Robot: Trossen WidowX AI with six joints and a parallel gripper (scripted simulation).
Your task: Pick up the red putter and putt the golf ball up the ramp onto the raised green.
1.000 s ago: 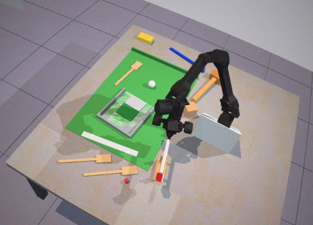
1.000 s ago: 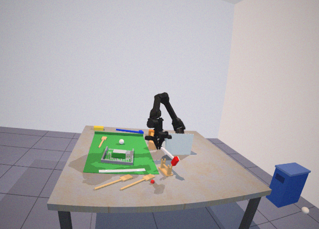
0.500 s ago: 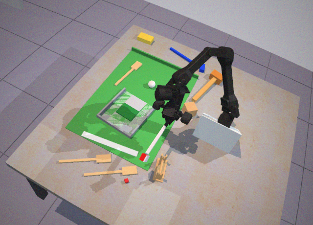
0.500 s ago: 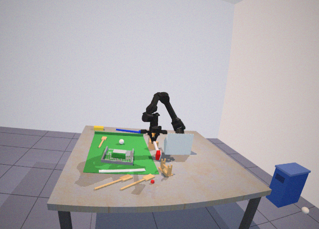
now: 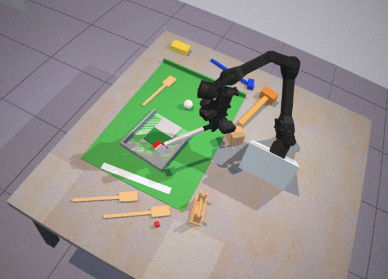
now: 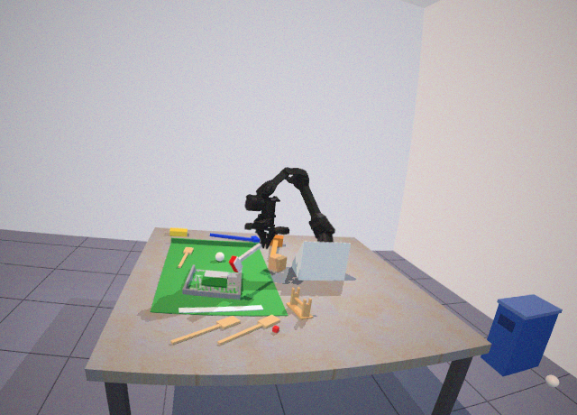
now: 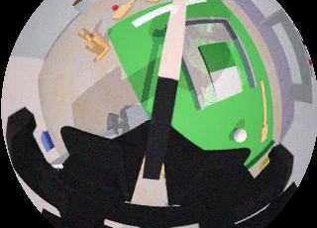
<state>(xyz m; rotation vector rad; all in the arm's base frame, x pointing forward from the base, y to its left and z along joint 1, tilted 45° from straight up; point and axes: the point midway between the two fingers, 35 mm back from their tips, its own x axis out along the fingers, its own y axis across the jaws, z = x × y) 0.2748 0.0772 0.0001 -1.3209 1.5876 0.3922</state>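
My gripper tip is 130 mm to the left of the tan block, 110 mm above it and 70 mm past it. Round my gripper tip: red putter: 100 mm to the left, 60 mm ahead, 20 mm above; then white golf ball: 200 mm ahead, 160 mm to the right, 120 mm below; then grey walled platform: 200 mm ahead, 130 mm below, 110 mm to the left.
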